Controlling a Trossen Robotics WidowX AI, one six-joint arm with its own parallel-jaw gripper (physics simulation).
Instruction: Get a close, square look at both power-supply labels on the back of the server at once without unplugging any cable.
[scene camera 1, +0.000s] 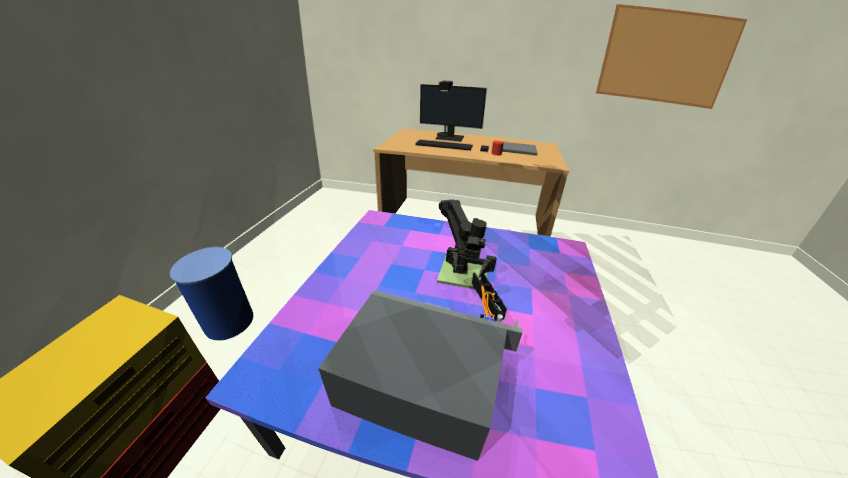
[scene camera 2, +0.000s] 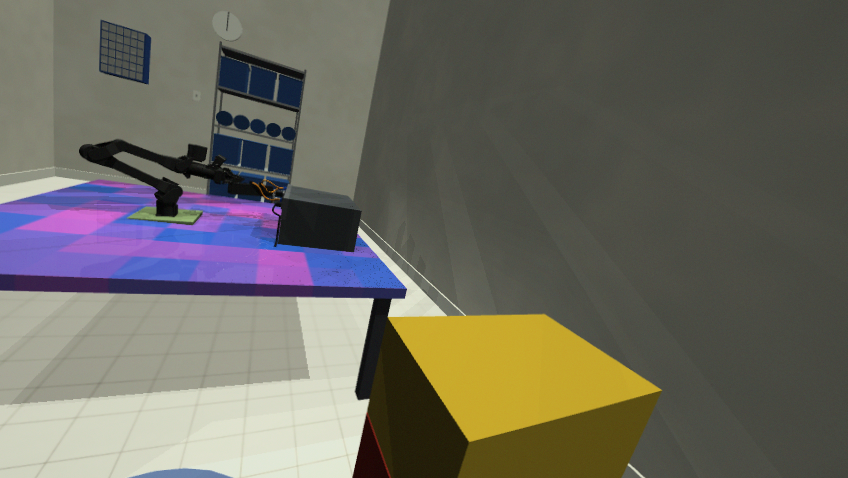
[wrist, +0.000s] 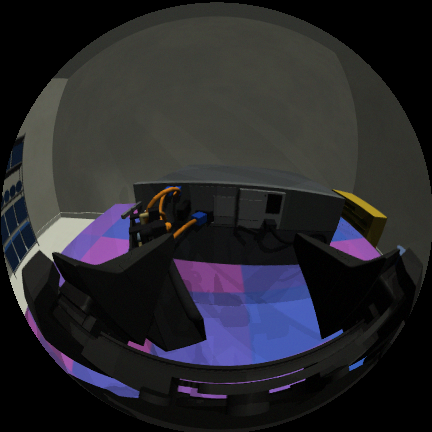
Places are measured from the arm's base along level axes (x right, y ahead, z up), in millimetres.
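Pixels of known places: gripper, between the fingertips: (scene camera 1: 467, 274) (scene camera 2: 243, 180) (wrist: 235, 240); arm's base, origin of its link: (scene camera 1: 460, 269) (scene camera 2: 166, 214).
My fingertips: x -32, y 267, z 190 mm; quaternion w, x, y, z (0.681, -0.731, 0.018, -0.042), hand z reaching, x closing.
Ahead of a thing's pixels: the offset from my fingertips to its middle. "*": to the spot under its first point.
The grey server (scene camera 1: 427, 356) (scene camera 2: 320, 222) (wrist: 300, 182) lies on the patterned table, its back facing the arm. In the wrist view two light grey panels show there: a left panel {* dy +181, dx +12, dz -51 mm} (wrist: 225, 206) and a right panel {* dy +166, dx +59, dz -36 mm} (wrist: 252, 202) with a dark square at its right. Both are seen together, small and slightly slanted; no text is readable. A dark strip stands between them. A black plug and cord {* dy +139, dx +91, dz -71 mm} (wrist: 270, 226) sit below the right panel. Orange cables {* dy +86, dx -84, dz -40 mm} (scene camera 1: 488, 302) (scene camera 2: 270, 188) (wrist: 186, 227) run at the left. My gripper (scene camera 1: 473, 270) (scene camera 2: 240, 179) (wrist: 235, 240) is open and empty, back from the server.
A black jointed bar {* dy +55, dx -63, dz -17 mm} (scene camera 1: 483, 290) (wrist: 187, 305) reaches out from the server's cable side, close to my left finger. A blue bin (scene camera 1: 213, 296) and a yellow box (scene camera 1: 95, 344) (scene camera 2: 522, 368) (wrist: 367, 212) stand beyond the table. A desk (scene camera 1: 415, 155) stands behind the arm.
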